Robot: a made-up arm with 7 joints.
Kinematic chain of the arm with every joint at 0, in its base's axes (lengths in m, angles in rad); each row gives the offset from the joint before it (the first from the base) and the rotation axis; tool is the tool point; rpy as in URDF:
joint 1: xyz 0 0 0.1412 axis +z
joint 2: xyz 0 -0.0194 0.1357 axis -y
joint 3: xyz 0 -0.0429 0.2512 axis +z
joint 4: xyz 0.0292 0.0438 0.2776 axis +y
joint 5: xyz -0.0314 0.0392 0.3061 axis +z
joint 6: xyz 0 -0.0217 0.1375 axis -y
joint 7: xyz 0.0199 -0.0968 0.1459 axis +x
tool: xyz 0 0 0 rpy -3.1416 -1.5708 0
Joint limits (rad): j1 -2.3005..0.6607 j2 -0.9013..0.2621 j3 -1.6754..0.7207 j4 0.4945..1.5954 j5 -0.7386..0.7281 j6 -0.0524..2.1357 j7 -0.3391..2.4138
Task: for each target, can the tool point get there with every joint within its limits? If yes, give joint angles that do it. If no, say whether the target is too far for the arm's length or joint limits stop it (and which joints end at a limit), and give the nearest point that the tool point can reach.
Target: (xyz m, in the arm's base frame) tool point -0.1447 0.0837 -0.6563
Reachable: no: joint limits stop it (at a limit: joint 1, joint 2, joint 4, joint 5, joint 6) | nearest point -0.5935 -0.4469 0.0754 | short by 1.009 m
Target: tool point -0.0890 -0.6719 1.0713
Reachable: yes | joints -1.6324 -0.4970 0.3317 0.6296 0.1665 1.2899 0.8998
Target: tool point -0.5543 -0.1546 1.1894
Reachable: yes | joints -1.9245 -0.2017 -1.1345 0.7721 0.3417 0.3097 1.1864
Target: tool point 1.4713 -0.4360 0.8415
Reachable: no: too far | nearest point 0.9824 -0.2911 0.7217 | short by 0.524 m
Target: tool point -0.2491 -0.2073 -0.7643
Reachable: no: joint limits stop it (at a limit: joint 1, joint 2, joint 4, joint 5, joint 6) | nearest point -0.5278 -0.5101 0.0711 | short by 0.931 m
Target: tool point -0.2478 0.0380 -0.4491
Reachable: no: joint limits stop it (at a limit: joint 1, joint 2, joint 4, joint 5, joint 6) | nearest point -0.6293 -0.4068 0.0829 | short by 0.791 m
